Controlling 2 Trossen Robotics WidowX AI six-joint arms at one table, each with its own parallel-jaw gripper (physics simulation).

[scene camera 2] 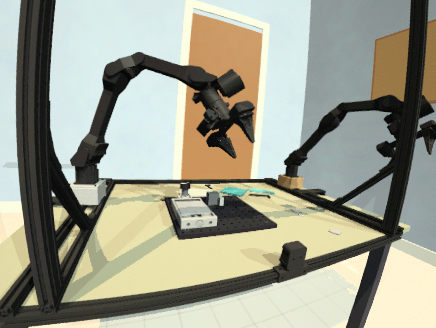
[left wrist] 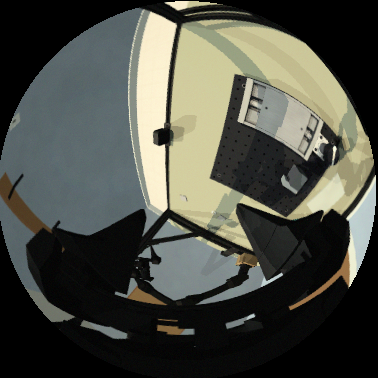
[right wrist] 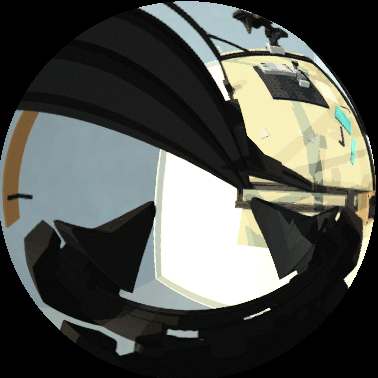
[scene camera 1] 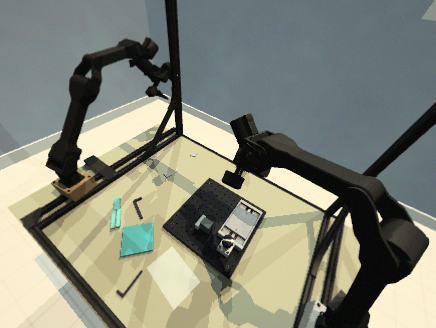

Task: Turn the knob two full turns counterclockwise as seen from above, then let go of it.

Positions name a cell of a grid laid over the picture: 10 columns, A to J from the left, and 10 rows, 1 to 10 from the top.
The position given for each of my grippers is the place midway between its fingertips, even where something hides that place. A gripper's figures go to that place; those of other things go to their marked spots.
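Scene:
My left gripper (scene camera 2: F5) is 0.55 m from the lens, and there's a grey metal fixture (scene camera 2: E7) that's 0.58 m from the lens.

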